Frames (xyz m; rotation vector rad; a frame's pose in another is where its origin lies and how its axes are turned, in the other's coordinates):
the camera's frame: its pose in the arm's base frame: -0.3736 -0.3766 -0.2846 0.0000 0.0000 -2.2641
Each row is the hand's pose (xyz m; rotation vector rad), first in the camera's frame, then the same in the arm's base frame.
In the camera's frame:
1: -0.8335 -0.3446 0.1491 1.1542 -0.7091 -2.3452
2: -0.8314 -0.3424 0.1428 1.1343 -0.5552 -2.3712
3: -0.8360 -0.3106 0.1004 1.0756 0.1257 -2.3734
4: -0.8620 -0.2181 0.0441 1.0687 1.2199 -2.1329
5: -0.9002 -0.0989 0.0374 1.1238 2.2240 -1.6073
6: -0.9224 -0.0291 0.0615 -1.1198 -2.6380 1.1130
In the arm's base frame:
1: -0.1060 0.4847 -0.1355 0.1230 1.0922 1.2462
2: -0.1056 0.4817 -0.1418 0.0169 1.0269 1.2772
3: -0.0782 0.4649 -0.1842 -0.4733 0.7632 1.3706
4: 0.0095 0.4258 -0.2405 -1.3102 0.3777 1.2416
5: 0.1256 0.3790 -0.2472 -2.0676 0.0603 0.7638
6: 0.1935 0.3515 -0.2231 -2.4211 -0.0904 0.3206

